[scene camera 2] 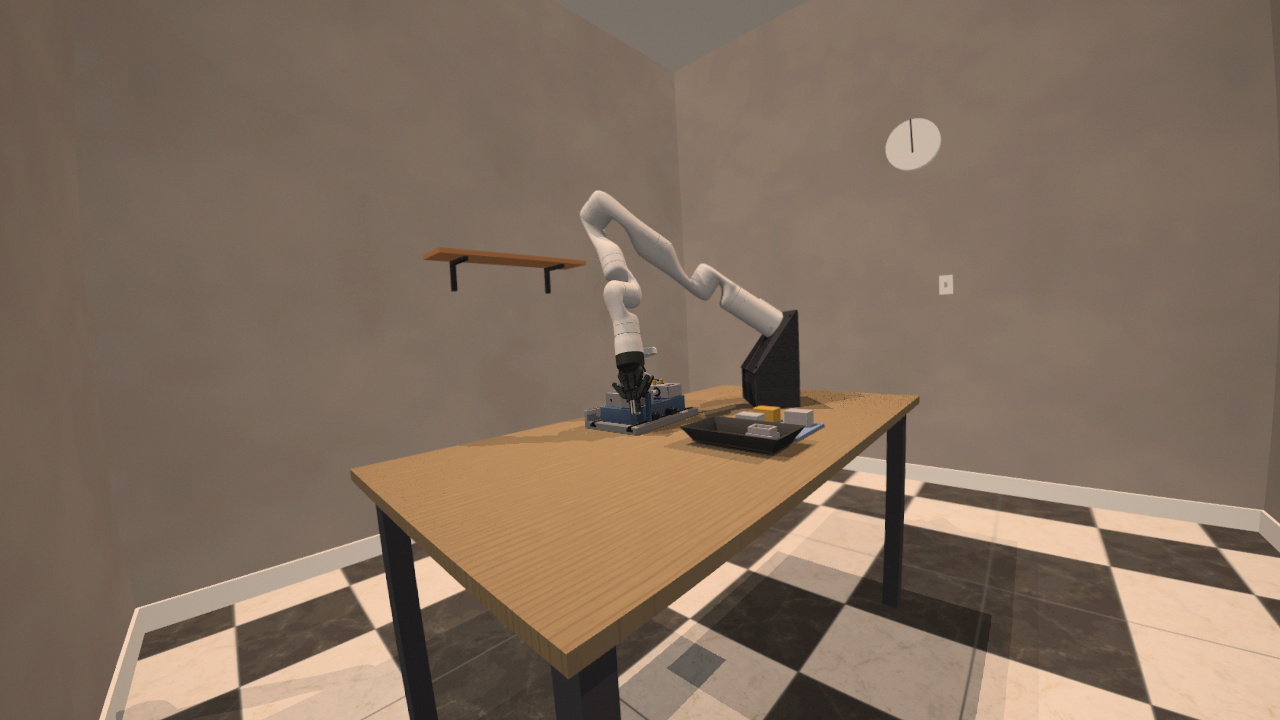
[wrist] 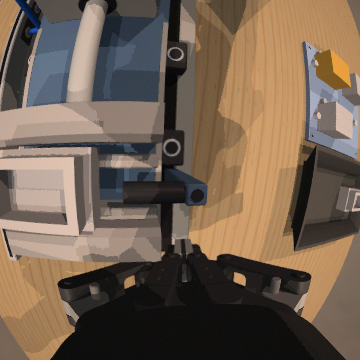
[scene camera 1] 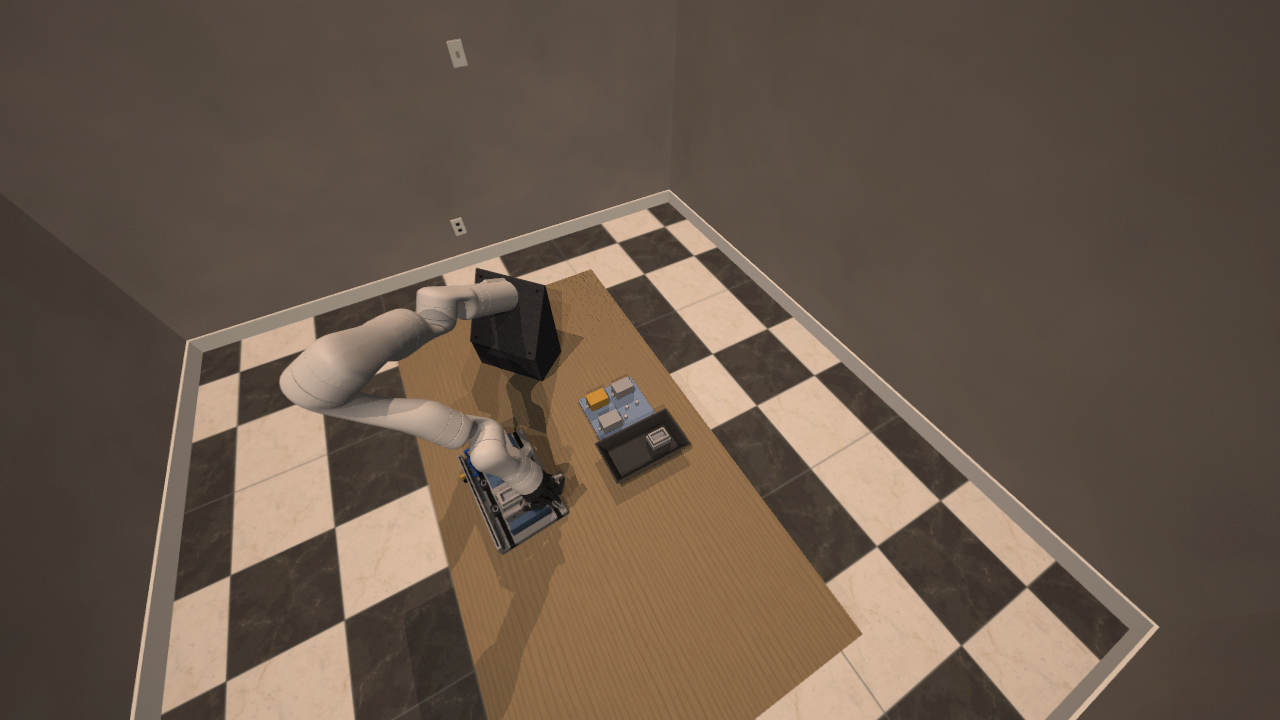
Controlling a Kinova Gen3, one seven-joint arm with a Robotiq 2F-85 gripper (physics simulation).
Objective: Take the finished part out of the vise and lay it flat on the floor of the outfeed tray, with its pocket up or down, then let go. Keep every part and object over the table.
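Seen in the pictures: gripper, between the fingertips: point(scene camera 2: 636, 414) point(wrist: 182, 248) point(scene camera 1: 558, 504); arm's base, origin of its link: point(scene camera 2: 775, 326) point(scene camera 1: 505, 295).
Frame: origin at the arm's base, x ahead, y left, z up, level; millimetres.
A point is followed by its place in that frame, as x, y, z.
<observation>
The finished part point(scene camera 1: 510, 498) @(504, -292, -143) point(wrist: 72, 195) @(492, -263, -143), pale with a rectangular pocket facing up, sits in the vise point(scene camera 2: 617, 414) @(556, -270, -214) point(wrist: 80, 122) @(459, -262, -162) beside a pale jaw. My gripper point(scene camera 1: 556, 495) @(563, -203, -208) point(scene camera 2: 635, 411) @(563, -203, -208) point(wrist: 182, 248) @(563, -203, -208) is shut and empty, fingertips pointing down beside the vise's near side rail, apart from the part. A black lever handle point(wrist: 154, 192) @(498, -227, -162) on a blue arm point(wrist: 196, 194) @(501, -205, -159) lies between the part and that rail, close ahead of my fingertips in the wrist view. The dark outfeed tray point(scene camera 1: 626, 458) @(559, 24, -246) point(scene camera 2: 729, 437) @(629, 78, -226) point(wrist: 320, 200) @(565, 39, -246) holds a similar pale part point(scene camera 1: 658, 437) @(574, 131, -225) point(scene camera 2: 762, 430) @(592, 138, -215) point(wrist: 348, 199) @(568, 106, -223).
A blue plate point(scene camera 1: 633, 413) @(451, 134, -250) point(wrist: 312, 112) @(428, 14, -250) with an orange block point(scene camera 1: 597, 398) @(356, 69, -214) point(scene camera 2: 766, 413) @(372, 78, -225) point(wrist: 333, 68) @(359, 42, -214) and grey blocks stands next to the tray. The black robot base point(scene camera 1: 514, 335) @(74, -34, -94) point(scene camera 2: 778, 371) @(122, 42, -141) stands at the table's far end. Blue hoses point(wrist: 29, 14) @(344, -328, -195) show at the vise's far end.
</observation>
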